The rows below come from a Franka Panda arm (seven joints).
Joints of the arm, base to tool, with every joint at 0 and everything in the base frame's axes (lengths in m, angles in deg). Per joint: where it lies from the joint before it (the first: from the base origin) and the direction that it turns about. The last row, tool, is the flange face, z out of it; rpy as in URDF.
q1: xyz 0 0 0.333 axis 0 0 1
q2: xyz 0 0 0 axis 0 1 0
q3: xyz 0 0 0.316 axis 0 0 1
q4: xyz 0.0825 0 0 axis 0 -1 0
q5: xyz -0.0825 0 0.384 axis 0 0 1
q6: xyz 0 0 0 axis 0 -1 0
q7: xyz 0.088 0 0 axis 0 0 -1
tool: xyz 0 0 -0.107 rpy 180 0 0
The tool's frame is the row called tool.
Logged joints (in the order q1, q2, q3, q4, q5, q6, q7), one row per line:
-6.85, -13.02, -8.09, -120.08, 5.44, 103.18, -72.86
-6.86, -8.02, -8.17, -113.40, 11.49, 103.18, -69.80
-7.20, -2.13, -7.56, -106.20, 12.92, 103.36, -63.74
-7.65, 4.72, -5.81, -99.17, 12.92, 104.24, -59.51
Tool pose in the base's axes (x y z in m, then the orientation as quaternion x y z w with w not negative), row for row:
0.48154, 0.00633, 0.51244, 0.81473, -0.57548, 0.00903, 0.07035
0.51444, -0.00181, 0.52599, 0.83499, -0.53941, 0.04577, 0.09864
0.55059, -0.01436, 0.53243, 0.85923, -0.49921, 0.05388, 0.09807
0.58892, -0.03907, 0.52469, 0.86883, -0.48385, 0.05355, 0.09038
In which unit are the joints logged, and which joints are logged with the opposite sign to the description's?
The joints are logged in degrees. Opposite sign: q3, q5, q7.
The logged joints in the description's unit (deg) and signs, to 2 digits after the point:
-6.85, -13.02, 8.09, -120.08, -5.44, 103.18, 72.86
-6.86, -8.02, 8.17, -113.40, -11.49, 103.18, 69.80
-7.20, -2.13, 7.56, -106.20, -12.92, 103.36, 63.74
-7.65, 4.72, 5.81, -99.17, -12.92, 104.24, 59.51

